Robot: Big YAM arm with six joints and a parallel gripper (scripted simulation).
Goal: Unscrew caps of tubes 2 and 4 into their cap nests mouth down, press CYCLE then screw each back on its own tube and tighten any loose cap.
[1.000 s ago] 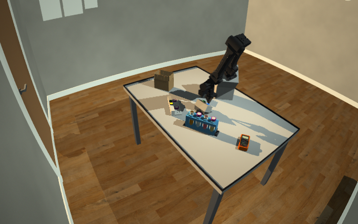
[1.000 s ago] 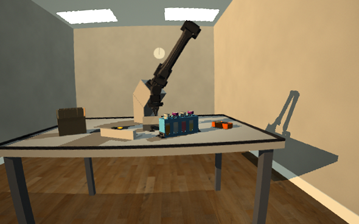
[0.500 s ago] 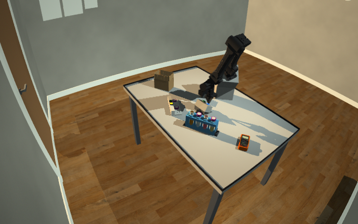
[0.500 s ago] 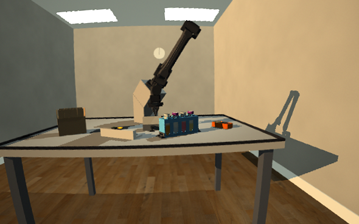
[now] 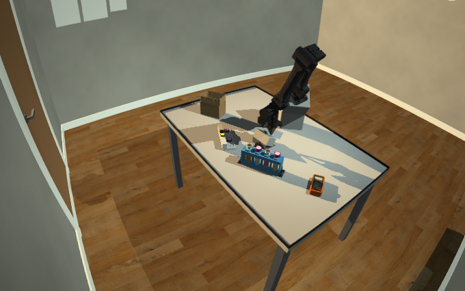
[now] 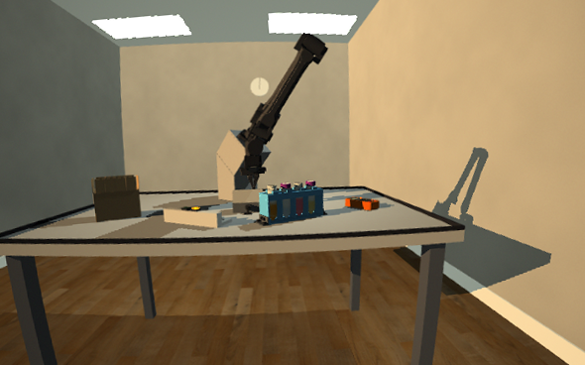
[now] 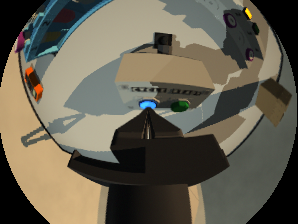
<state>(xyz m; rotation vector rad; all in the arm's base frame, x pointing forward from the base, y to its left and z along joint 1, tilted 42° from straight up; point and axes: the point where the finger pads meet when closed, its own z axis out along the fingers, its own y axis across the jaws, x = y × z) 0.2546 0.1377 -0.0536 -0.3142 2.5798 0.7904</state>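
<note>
The blue cycle key lies 1 cm below my hand and 1 cm ahead of it. Round my hand: orange multimeter 43 cm to the left, 7 cm behind, 6 cm below; beige key housing 3 cm ahead, 2 cm below, 1 cm to the right; green ready key 4 cm to the right, 2 cm ahead, 1 cm below.
</note>
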